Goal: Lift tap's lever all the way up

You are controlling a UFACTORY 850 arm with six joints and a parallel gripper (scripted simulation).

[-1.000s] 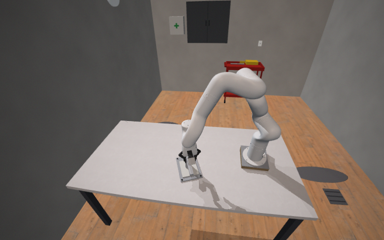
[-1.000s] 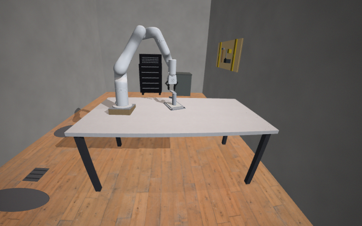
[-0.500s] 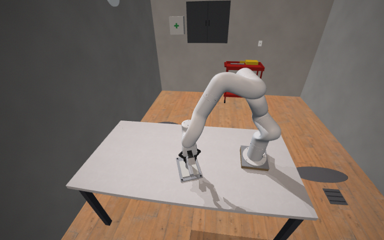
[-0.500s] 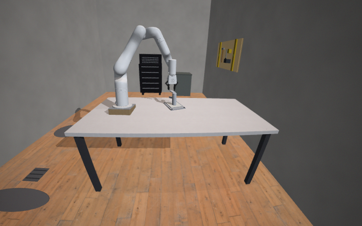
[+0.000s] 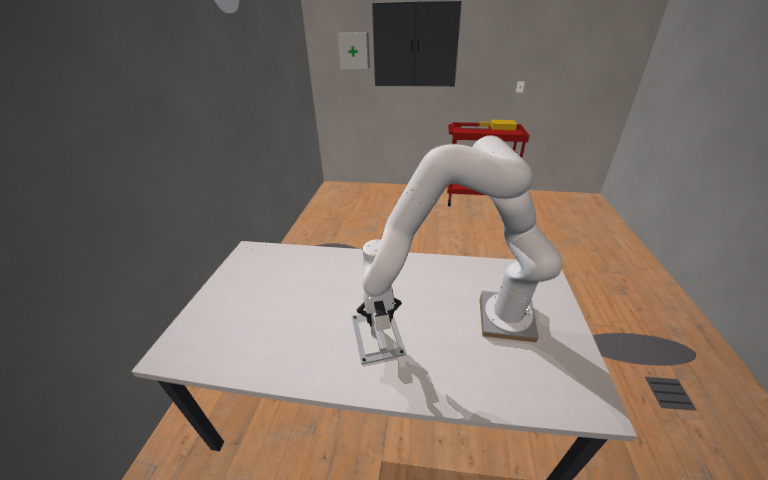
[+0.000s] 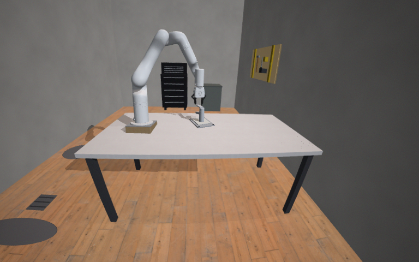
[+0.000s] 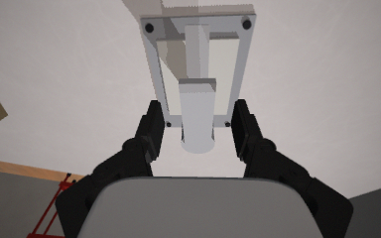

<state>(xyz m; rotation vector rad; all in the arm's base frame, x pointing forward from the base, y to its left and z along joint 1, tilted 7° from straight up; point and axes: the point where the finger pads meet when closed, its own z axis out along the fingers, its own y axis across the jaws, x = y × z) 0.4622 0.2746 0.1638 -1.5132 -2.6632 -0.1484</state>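
My hand is 5 cm to the left of the flat lever, 4 cm above it and 3 cm short of it. Also, from my hand: base plate: 18 cm below, 7 cm to the right, 4 cm ahead.
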